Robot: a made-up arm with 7 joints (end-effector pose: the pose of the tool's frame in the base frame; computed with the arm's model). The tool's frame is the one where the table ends. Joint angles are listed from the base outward.
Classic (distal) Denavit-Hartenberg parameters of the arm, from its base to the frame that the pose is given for. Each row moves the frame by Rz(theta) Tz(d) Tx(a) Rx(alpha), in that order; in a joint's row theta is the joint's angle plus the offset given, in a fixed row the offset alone. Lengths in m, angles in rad.
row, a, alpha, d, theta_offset
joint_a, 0, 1.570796, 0.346, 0
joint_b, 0, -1.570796, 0.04, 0
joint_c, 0.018, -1.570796, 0.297, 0
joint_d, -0.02, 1.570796, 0.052, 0
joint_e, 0, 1.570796, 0.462, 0
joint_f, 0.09, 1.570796, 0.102, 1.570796
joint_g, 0, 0, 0.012, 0
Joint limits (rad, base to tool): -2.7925..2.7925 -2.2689..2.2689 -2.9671..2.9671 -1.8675..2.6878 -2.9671..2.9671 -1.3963..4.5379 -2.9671..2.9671
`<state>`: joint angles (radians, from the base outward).
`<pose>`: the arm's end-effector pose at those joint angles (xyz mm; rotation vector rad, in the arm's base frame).
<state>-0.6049 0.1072 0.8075 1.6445 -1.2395 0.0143 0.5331</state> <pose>506.4 115.4 754.9 1.8330 -0.2984 0.5276</pose>
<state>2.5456 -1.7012 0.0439 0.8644 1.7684 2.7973 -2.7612</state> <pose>-356.7 233.3 -76.6 -0.0028 2.2505 1.2048</pose>
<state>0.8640 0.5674 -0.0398 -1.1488 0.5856 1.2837 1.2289</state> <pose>-336.2 -549.0 500.0 1.2700 -0.7915 -0.5489</pose>
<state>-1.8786 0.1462 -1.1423 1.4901 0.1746 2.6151 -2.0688</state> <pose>-427.2 76.0 743.8 0.2342 -0.5065 -1.8184</pose>
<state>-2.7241 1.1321 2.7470 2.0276 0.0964 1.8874 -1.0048</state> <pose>390.9 -35.6 61.1 2.1899 1.5148 0.2481</pose>
